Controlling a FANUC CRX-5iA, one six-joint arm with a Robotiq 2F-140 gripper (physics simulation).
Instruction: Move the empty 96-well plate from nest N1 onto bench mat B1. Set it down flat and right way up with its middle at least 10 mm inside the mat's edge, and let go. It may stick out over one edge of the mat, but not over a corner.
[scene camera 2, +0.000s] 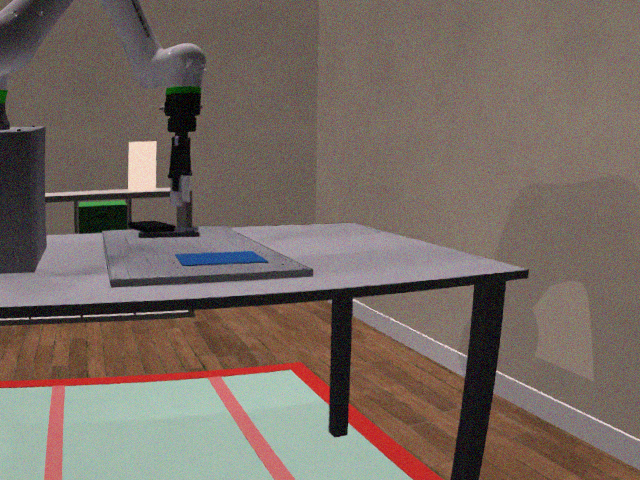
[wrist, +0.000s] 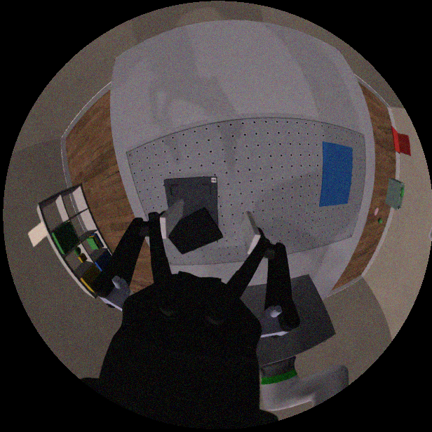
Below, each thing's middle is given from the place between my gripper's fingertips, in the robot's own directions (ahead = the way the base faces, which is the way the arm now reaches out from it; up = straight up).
Labels:
Now: the 96-well plate (wrist: 197, 229) 90 mm to the left of my hand, 60 mm below it and 60 mm behind it. Also, from my hand: dark flat holder (wrist: 195, 196) (80 mm below, 70 mm to the left, 10 mm behind); blue bench mat (scene camera 2: 196, 259) (330 mm to the right, 80 mm below, 40 mm behind).

